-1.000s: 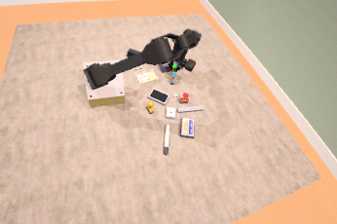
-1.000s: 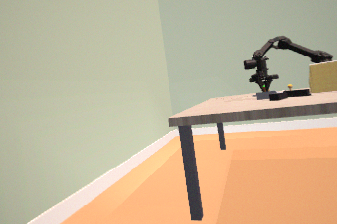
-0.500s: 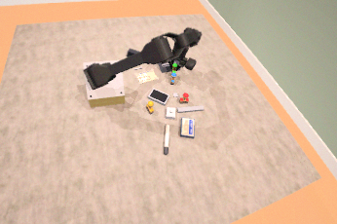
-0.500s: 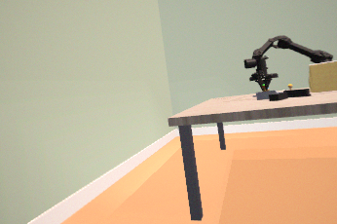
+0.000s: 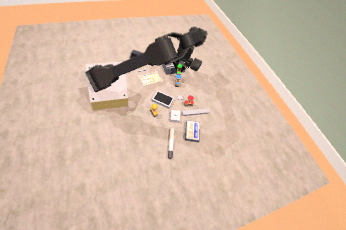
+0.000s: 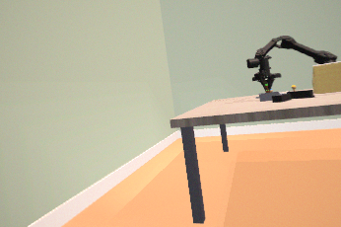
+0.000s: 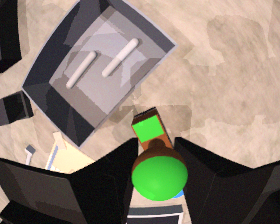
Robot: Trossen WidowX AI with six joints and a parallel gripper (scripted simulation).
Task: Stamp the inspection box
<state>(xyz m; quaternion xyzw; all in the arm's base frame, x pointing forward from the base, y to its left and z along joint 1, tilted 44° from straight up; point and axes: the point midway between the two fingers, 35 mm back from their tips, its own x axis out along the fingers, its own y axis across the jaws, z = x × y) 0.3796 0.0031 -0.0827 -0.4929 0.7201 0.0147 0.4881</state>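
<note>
The blue stamp is 40 mm to the right of my gripper tip, 40 mm below it and 20 mm behind it. Also, from my gripper tip: cream card 140 mm behind, 60 mm below, 20 mm to the left; green-knobbed pass stamp right at my gripper tip; dark tray 70 mm to the left, 40 mm below.
</note>
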